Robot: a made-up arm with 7 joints.
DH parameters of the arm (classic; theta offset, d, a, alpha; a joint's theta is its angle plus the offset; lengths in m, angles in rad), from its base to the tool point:
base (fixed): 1.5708 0.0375 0 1.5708
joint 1: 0 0.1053 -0.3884 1.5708
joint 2: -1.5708 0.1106 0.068 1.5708
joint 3: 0 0.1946 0.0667 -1.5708
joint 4: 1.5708 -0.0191 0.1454 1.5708
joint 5: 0 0.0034 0.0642 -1.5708
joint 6: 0 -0.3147 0.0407 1.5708
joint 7: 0 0.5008 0.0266 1.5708
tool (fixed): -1.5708 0.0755 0 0
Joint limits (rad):
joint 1: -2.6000..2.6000
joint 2: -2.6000..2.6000
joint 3: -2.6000..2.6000
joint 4: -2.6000..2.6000
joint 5: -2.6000..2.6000
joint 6: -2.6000..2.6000
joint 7: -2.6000..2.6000
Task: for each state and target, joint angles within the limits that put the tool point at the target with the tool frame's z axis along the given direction. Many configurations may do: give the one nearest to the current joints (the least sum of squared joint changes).
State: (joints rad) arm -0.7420 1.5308 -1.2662 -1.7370 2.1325 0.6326 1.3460
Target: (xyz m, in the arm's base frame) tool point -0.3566 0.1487 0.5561 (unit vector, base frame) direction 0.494 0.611 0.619
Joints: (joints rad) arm -0.2485 1.6165 -1.8114 -1.4349 1.6840 0.6135 0.7327
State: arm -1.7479 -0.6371 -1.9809 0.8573 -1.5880 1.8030 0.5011
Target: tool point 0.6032 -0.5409 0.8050 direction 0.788 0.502 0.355
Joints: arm -1.4066 -0.2821 -2.3601 1.1677 -1.4157 2.1765 0.1169
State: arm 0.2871 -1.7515 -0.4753 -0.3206 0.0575 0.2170 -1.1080
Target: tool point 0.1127 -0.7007 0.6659 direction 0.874 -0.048 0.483
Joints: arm -0.1346 -1.6704 -0.2941 0.0471 -0.5610 0.4957 -0.6460
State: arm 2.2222 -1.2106 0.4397 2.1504 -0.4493 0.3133 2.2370
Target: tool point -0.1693 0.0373 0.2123 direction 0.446 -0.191 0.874
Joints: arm 2.4517 -2.1242 -0.7201 2.0685 -0.2969 0.4042 2.0224
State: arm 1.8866 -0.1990 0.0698 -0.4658 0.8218 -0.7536 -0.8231
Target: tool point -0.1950 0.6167 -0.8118 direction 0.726 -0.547 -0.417
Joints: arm 2.4478 -0.4883 0.1308 -0.7056 0.3417 -0.5205 -1.2518
